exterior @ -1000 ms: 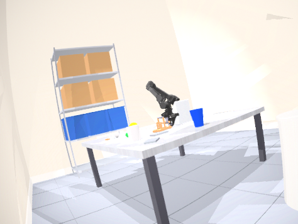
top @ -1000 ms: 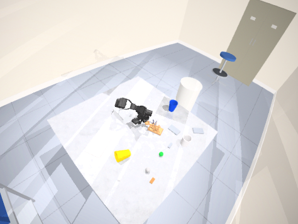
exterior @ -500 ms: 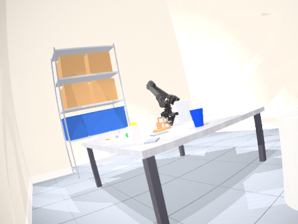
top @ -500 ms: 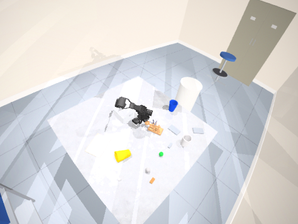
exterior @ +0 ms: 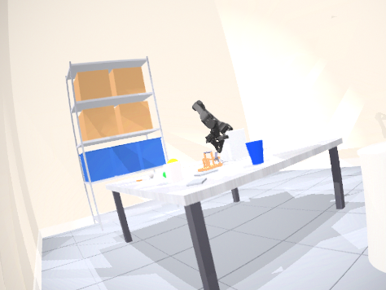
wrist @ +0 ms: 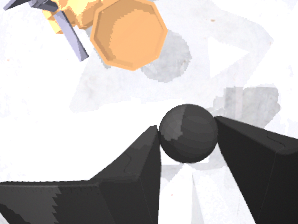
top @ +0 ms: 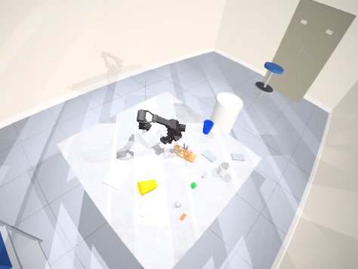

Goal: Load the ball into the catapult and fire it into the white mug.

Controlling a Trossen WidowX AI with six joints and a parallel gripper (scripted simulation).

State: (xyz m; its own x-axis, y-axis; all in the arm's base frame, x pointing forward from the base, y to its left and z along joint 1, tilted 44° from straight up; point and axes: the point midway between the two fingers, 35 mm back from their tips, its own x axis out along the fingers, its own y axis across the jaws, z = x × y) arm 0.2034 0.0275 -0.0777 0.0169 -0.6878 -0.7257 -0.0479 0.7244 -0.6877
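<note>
The orange catapult lies 11 cm ahead of my gripper tip, 6 cm to the left of it and 3 cm below it. The rest, counted from my gripper tip: dark ball 1 cm above; blue cup 7 cm ahead, 42 cm to the left, 5 cm below; green ball 37 cm ahead, 10 cm to the right, 7 cm below.
</note>
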